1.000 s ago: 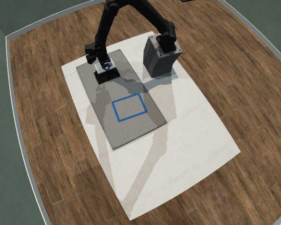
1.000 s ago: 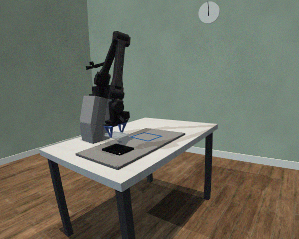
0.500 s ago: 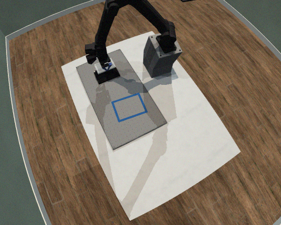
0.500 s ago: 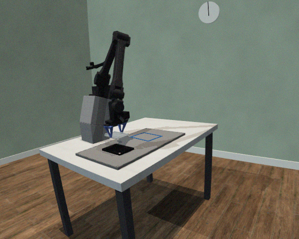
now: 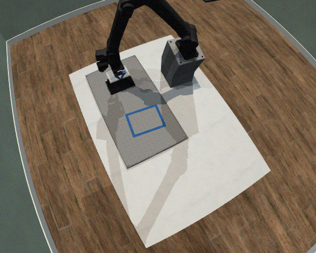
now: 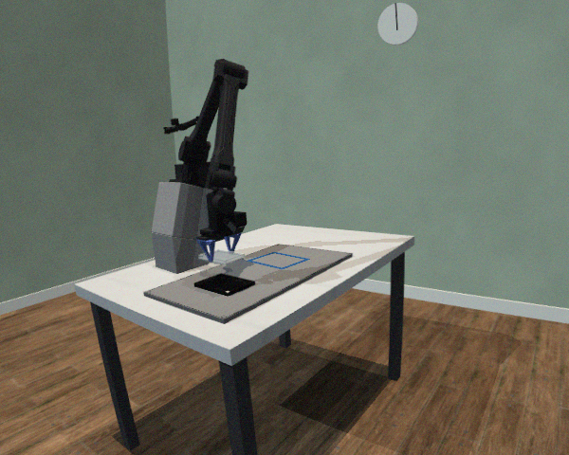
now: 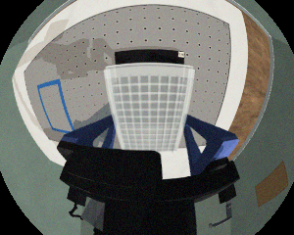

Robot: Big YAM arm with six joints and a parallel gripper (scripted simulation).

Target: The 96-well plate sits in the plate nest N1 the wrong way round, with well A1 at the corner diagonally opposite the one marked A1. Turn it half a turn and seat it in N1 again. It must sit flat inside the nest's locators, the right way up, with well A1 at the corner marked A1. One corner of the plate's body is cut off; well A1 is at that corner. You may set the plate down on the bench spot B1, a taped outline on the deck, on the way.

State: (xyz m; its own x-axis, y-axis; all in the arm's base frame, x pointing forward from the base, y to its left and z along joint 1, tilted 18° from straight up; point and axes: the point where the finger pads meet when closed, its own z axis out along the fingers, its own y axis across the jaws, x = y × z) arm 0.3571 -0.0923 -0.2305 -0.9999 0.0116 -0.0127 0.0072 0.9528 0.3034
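The white 96-well plate lies right at my hand. Round my hand: white A1 mark (80 mm ahead, 50 mm to the right, 90 mm below); black plate nest N1 (90 mm below).
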